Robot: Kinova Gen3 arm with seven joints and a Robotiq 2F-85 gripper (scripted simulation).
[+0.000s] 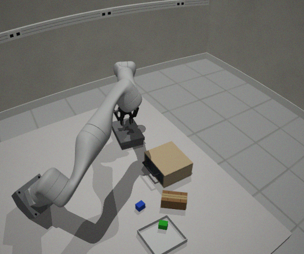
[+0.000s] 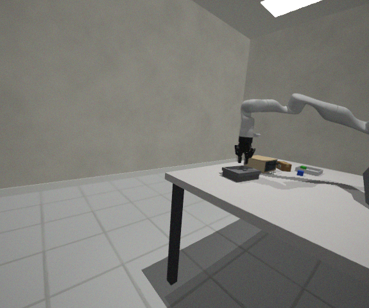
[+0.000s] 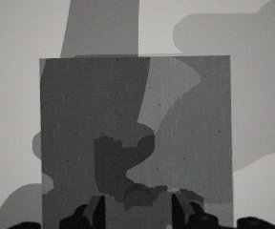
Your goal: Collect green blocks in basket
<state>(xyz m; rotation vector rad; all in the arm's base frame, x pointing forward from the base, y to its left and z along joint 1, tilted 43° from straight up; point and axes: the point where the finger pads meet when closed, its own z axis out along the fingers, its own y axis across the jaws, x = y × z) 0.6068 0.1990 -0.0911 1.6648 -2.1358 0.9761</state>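
My hand is 50 mm above the knobbed lid. Also, from my hand: blue block 410 mm to the right, 250 mm behind, 90 mm below; light wooden cabinet 320 mm to the right, 60 mm below, 10 mm behind; darker brown wooden box 490 mm to the right, 120 mm behind, 70 mm below.
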